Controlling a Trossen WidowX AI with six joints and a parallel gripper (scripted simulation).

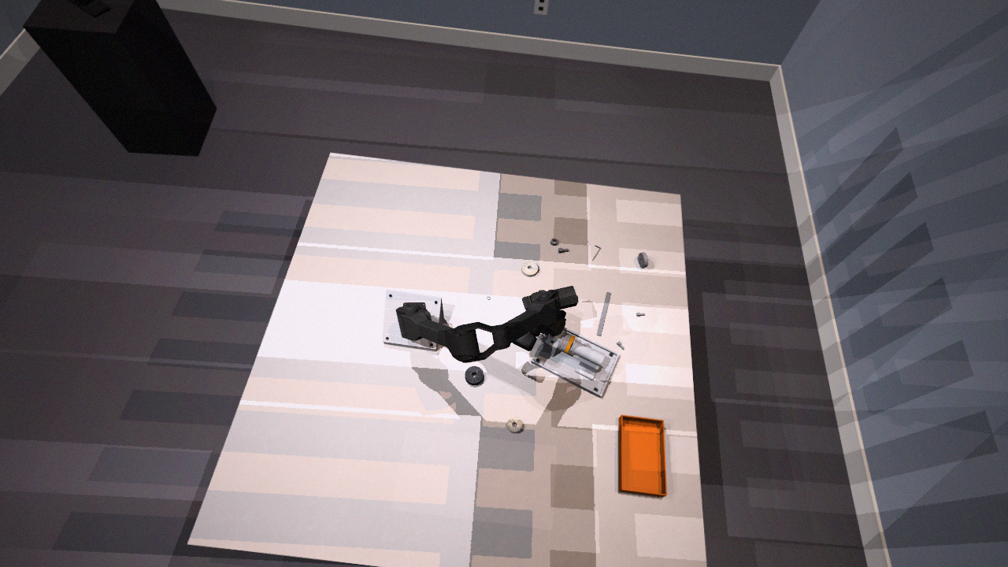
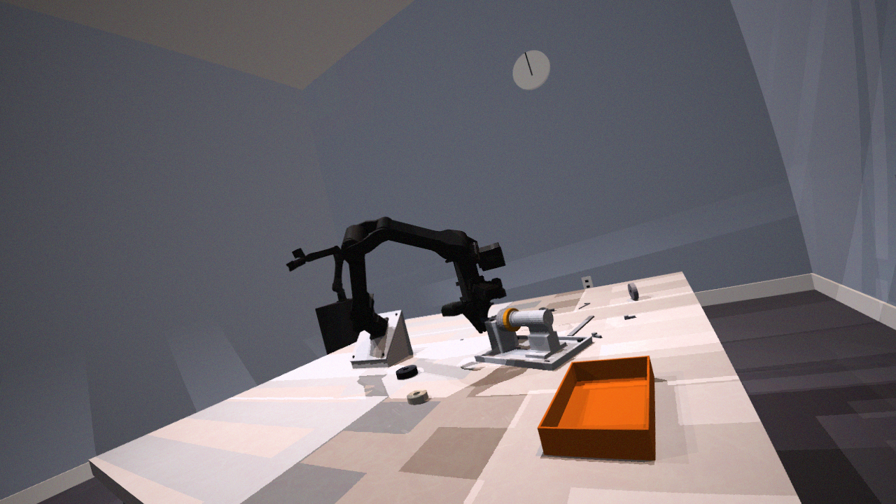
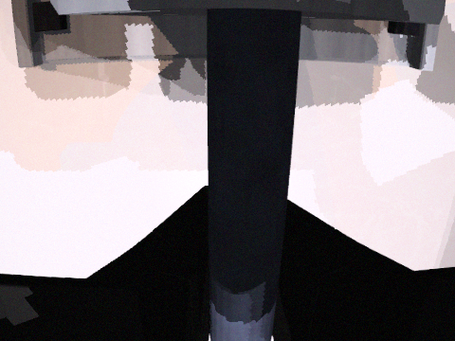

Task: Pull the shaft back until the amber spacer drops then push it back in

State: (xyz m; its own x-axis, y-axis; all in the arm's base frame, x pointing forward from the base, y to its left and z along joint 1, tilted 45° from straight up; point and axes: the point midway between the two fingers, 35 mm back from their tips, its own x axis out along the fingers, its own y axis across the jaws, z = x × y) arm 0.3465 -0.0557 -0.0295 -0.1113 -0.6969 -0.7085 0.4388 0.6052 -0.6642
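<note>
Now: the dark shaft 6 cm ahead of my gripper tip, 3 cm to the right of it and 3 cm above it. From my gripper tip the other things lie so: amber spacer: 11 cm ahead, 5 cm to the right, 3 cm above; black disc: 17 cm behind, 13 cm to the right, 4 cm below; grey shaft fixture: 14 cm ahead, 7 cm to the right.
</note>
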